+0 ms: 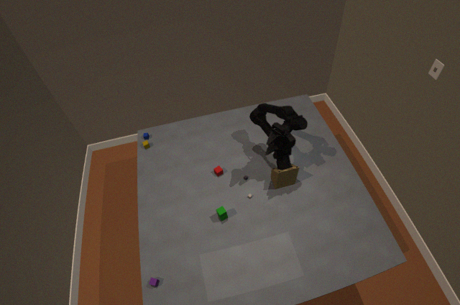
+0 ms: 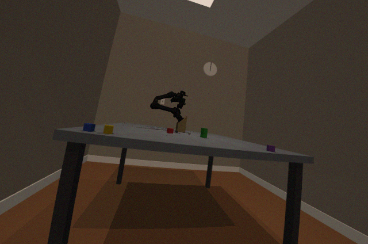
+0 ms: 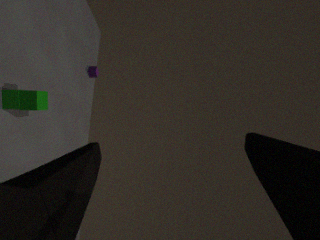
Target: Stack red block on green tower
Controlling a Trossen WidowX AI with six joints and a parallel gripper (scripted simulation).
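Right now the red block is 32 cm below my gripper tip, 21 cm ahead of it and 18 cm to the right of it. Round my gripper tip: blue block (64 cm to the right, 59 cm ahead, 32 cm below); then yellow block (60 cm ahead, 56 cm to the right, 32 cm below); then purple block (71 cm ahead, 32 cm below, 31 cm to the left).
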